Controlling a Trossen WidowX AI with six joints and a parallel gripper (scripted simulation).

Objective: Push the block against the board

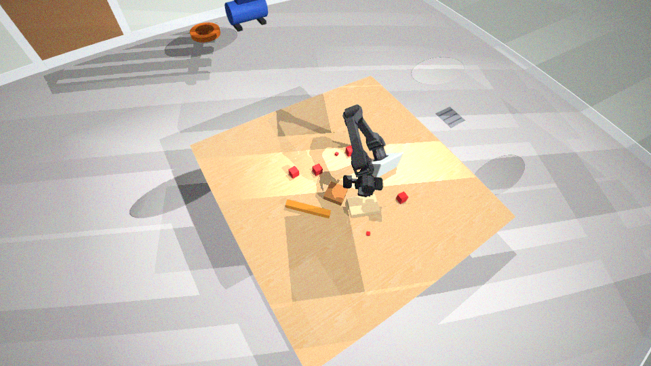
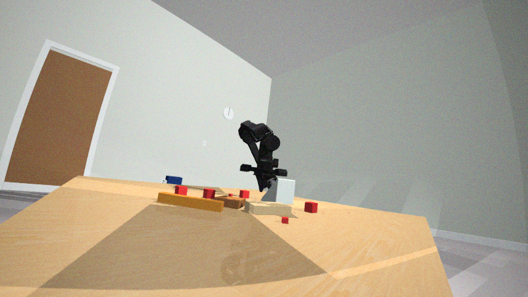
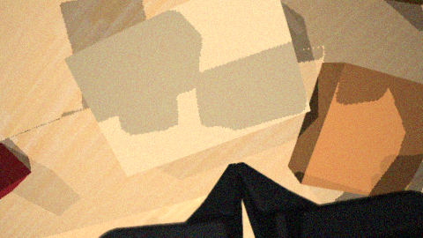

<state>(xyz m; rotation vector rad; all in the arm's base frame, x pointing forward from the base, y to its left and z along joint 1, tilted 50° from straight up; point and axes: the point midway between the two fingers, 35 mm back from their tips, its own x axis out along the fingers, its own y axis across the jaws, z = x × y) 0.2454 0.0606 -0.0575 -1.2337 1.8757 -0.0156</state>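
My gripper tip is now 2 cm short of the pale flat slab, 5 cm to the right of it and 5 cm above it. Round my gripper tip: orange-brown square block (8 cm ahead, 9 cm to the right, 5 cm below); then long yellow-orange board (24 cm ahead, 10 cm to the right, 5 cm below).
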